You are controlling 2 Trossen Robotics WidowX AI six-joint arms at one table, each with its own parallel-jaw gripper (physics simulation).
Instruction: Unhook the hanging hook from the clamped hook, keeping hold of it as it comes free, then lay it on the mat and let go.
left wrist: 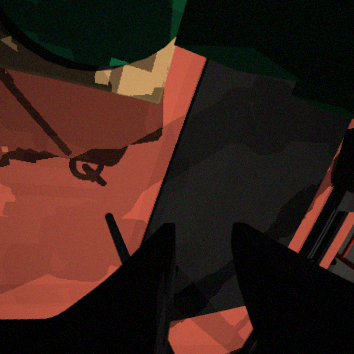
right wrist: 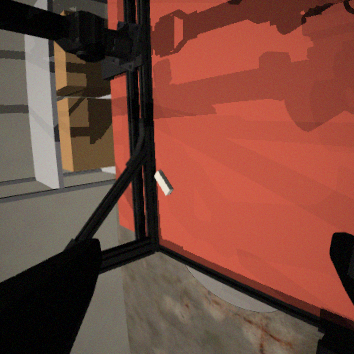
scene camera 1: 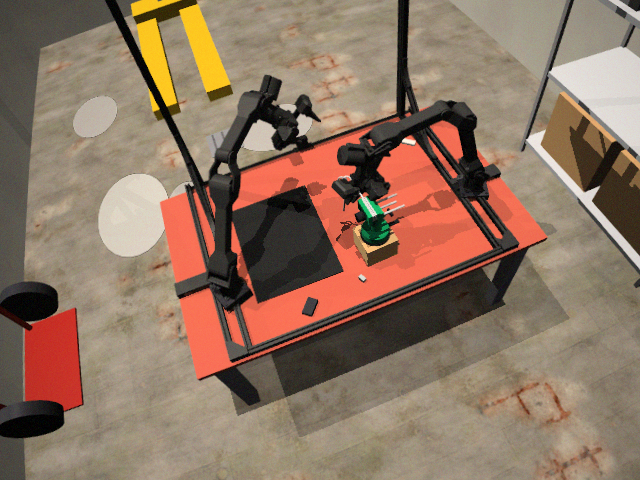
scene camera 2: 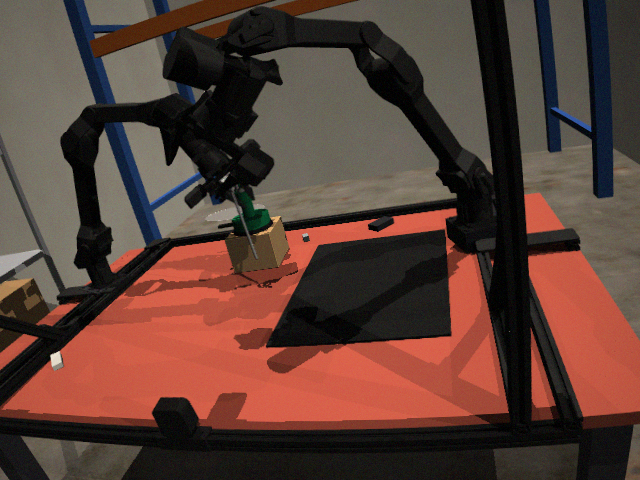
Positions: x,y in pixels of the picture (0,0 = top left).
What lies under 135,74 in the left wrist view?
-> A tan block.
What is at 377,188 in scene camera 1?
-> The left gripper.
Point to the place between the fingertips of the left gripper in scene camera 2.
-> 250,204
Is the right gripper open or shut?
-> Open.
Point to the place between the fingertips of the right gripper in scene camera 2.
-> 192,181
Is the left gripper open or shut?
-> Part open.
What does the right gripper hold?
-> Nothing.
